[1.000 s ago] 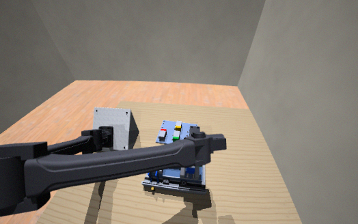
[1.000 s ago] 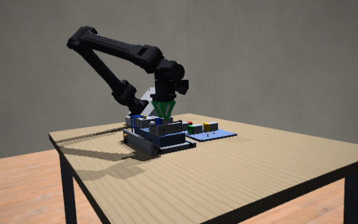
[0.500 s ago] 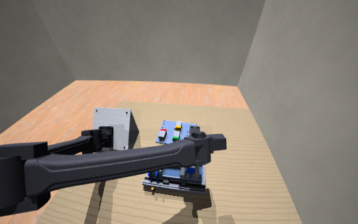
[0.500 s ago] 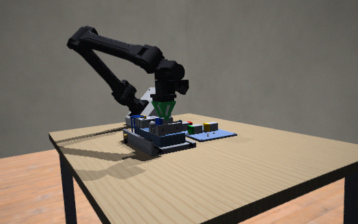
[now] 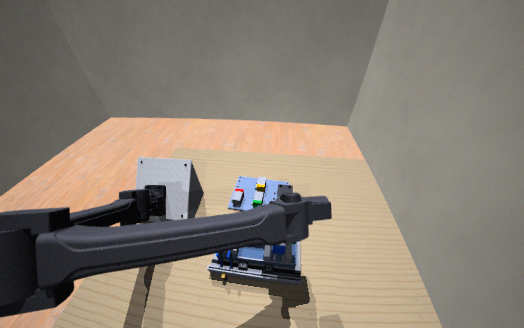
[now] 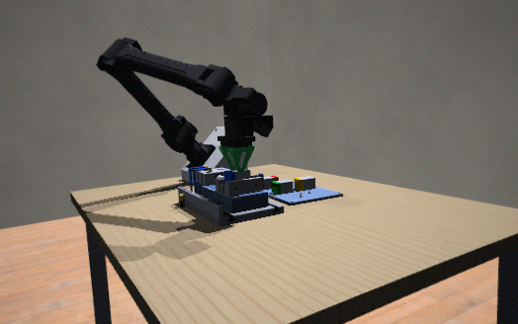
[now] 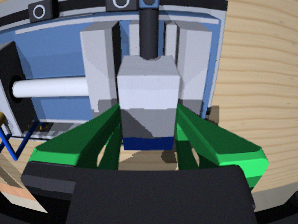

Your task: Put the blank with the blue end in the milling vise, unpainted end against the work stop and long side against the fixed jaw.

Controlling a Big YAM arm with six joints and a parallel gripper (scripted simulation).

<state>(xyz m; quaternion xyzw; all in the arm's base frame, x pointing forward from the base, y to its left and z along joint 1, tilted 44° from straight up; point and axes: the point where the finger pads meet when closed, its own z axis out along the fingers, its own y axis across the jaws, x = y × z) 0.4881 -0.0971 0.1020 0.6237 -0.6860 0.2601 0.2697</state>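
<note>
Right now my hand is 2 cm above the blue-ended blank. From my hand the other things lie so: dark work stop rod: 5 cm to the left, 3 cm below; green-ended blank: 21 cm to the left, 9 cm below, 8 cm behind; vise: 8 cm below, 7 cm behind, 1 cm to the left.
</note>
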